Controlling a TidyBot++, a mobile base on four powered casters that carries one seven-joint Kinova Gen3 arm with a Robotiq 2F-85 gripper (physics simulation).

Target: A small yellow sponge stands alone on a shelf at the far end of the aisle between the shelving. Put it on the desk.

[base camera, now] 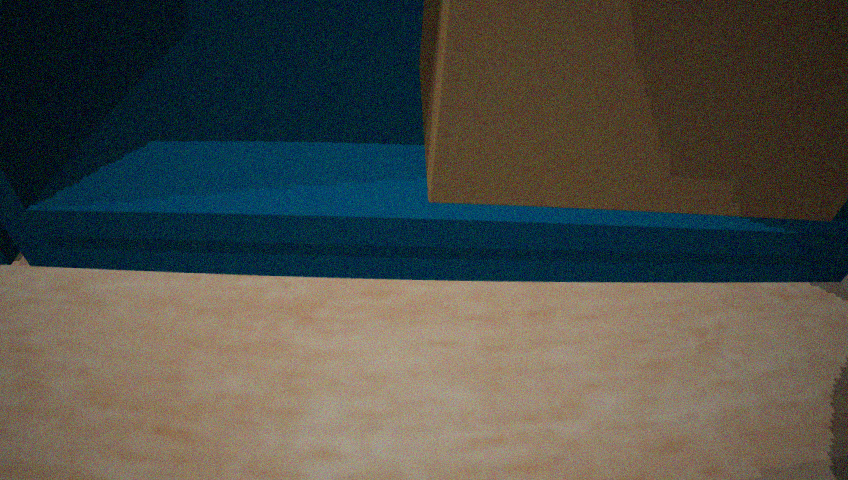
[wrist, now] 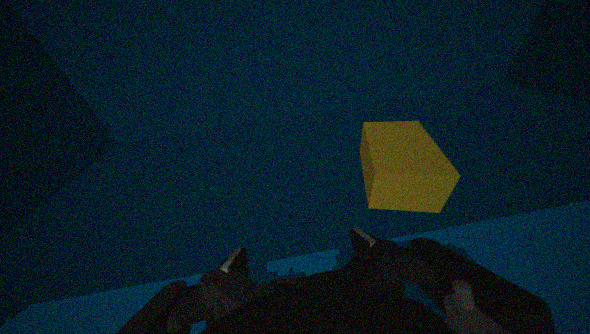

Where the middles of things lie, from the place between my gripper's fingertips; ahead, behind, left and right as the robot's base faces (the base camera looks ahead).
My hand is 110 mm to the left of the small yellow sponge (wrist: 403, 168), 80 mm short of it and 20 mm below it.
